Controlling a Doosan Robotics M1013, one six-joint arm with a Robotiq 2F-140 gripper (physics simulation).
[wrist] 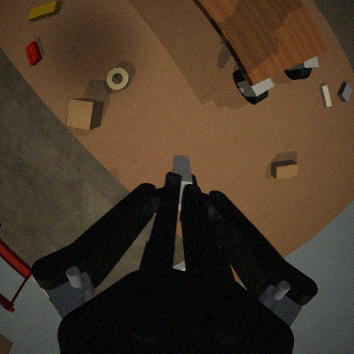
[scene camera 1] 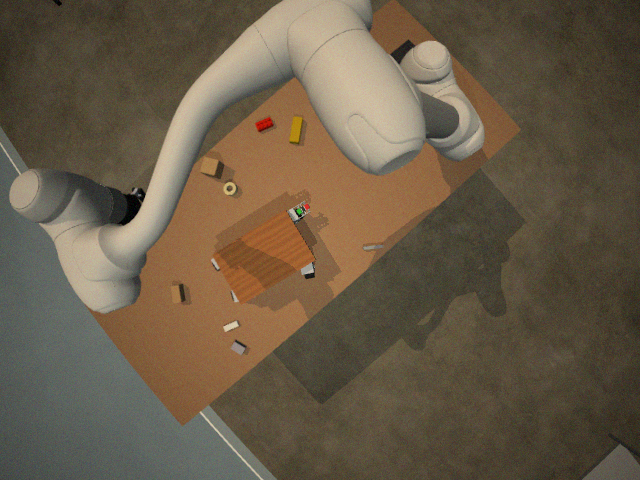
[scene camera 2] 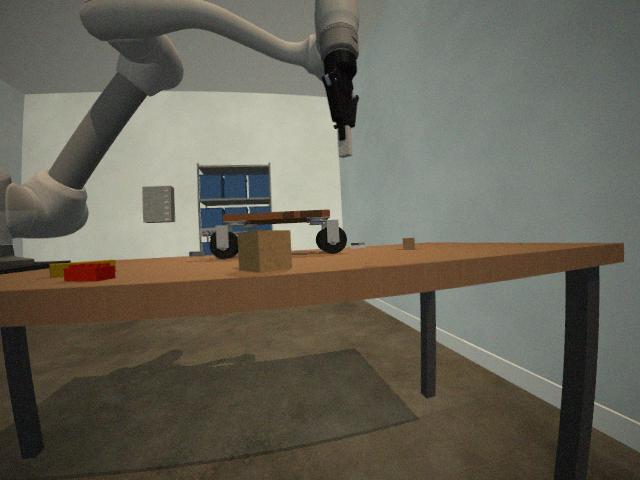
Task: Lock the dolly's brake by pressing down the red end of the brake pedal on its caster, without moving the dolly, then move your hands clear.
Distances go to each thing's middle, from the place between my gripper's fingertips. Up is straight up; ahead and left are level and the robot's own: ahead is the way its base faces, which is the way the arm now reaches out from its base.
My gripper is now 20 cm past the dolly [scene camera 1: 274, 250], 27 cm to the right of it and 16 cm above it. Also, from my hand: red brick [scene camera 2: 93, 271] 42 cm behind, 21 cm to the right, 21 cm below.
